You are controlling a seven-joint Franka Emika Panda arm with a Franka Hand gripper.
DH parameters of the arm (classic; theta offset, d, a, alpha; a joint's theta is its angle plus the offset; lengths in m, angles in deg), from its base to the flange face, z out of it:
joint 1: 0 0.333 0 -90
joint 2: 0 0 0 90
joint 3: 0 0.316 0.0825 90
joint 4: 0 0 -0.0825 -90
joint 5: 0 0.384 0 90
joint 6: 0 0 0.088 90
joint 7: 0 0.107 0 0
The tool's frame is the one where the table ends.
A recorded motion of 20 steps. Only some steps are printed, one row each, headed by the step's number.
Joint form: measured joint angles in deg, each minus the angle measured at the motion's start. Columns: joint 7, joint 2, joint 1, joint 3, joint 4, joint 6, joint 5.
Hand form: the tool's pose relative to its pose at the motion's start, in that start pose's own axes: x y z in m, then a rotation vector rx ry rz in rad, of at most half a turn. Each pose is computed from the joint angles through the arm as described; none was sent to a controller.
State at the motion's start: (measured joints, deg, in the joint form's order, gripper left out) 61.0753 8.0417 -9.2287 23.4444 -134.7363 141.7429 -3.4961
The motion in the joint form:
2: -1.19 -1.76 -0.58 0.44 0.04 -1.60 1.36
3: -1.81 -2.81 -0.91 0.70 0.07 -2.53 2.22
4: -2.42 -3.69 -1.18 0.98 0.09 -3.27 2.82
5: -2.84 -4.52 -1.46 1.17 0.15 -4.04 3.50
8: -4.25 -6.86 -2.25 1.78 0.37 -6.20 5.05
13: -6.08 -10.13 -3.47 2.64 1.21 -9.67 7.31
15: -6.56 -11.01 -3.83 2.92 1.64 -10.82 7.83
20: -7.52 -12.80 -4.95 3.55 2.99 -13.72 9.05
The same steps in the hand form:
2: 0.0008 0.0021 -0.0124 0.0020 -0.0017 -0.0003
3: 0.0009 0.0032 -0.0198 0.0041 -0.0032 0.0012
4: 0.0005 0.0039 -0.0260 0.0058 -0.0030 -0.0020
5: 0.0008 0.0050 -0.0320 0.0077 -0.0043 0.0008
8: 0.0006 0.0075 -0.0491 0.0119 -0.0042 -0.0020
13: 0.0007 0.0102 -0.0759 0.0204 -0.0054 -0.0026
15: 0.0005 0.0104 -0.0842 0.0221 -0.0052 -0.0045
20: 0.0024 0.0114 -0.1039 0.0260 -0.0080 -0.0018

